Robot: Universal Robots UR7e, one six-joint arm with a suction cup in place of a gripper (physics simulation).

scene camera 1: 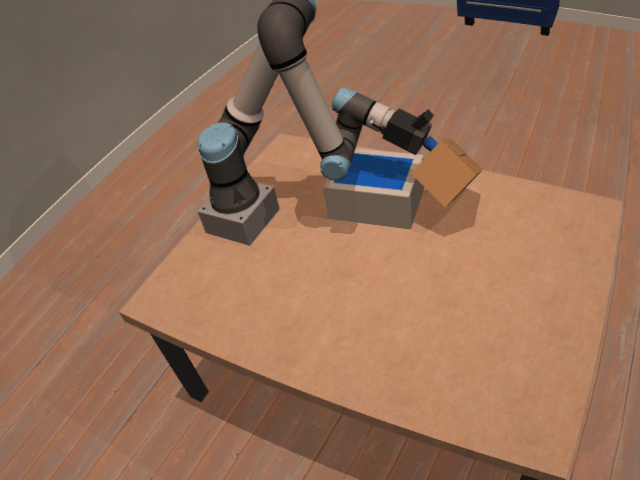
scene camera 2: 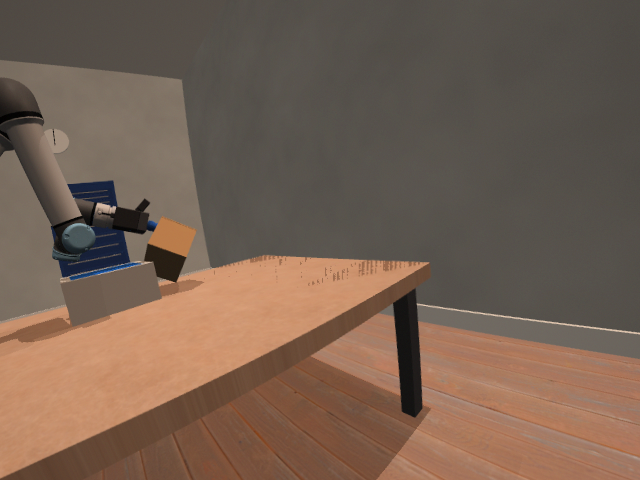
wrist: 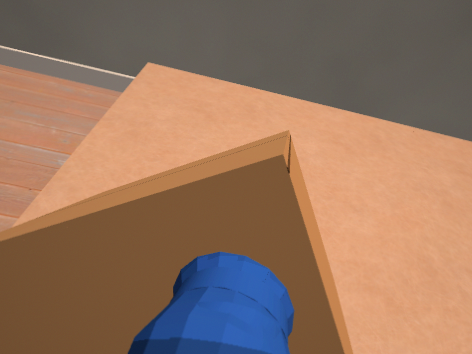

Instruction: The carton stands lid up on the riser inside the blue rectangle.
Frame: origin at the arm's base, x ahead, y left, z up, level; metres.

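Seen in the pictures: hand, tool point: (scene camera 1: 439,147) (scene camera 2: 160,226) (wrist: 228,258); arm's base, link origin: (scene camera 1: 235,197).
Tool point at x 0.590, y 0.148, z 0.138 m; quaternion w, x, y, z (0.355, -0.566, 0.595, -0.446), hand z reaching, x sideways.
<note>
Offsets run from my tool point to a thing's top centre. Level surfaces: height alone.
My gripper, a blue suction cup (scene camera 1: 430,143) (scene camera 2: 151,225) (wrist: 235,280), is shut on the brown carton {0.020 m ahead, 0.018 m left, 0.036 m up} (scene camera 1: 445,175) (scene camera 2: 170,237) (wrist: 125,250), pressed to one side face. The carton is tilted, held in the air above the table beside the riser's right end in scene camera 1. A thin seam shows near its upper right edge there and at its far corner in the wrist view. Whether the carton touches the riser, I cannot tell. The grey riser {0.197 m back, 0.006 m left, 0.108 m down} (scene camera 1: 367,206) (scene camera 2: 113,294) stands on the table, with the blue rectangle {0.197 m back, 0.006 m left, 0.108 m down} (scene camera 1: 377,178) (scene camera 2: 103,271) on its top, partly hidden by my arm in scene camera 1.
The wooden table {0.228 m down} (scene camera 1: 361,320) (scene camera 2: 232,330) (wrist: 400,200) carries my arm's grey base block (scene camera 1: 227,224). The table's far edges show beyond the carton in the wrist view. A blue cabinet (scene camera 1: 506,12) (scene camera 2: 105,242) stands on the floor behind the table.
</note>
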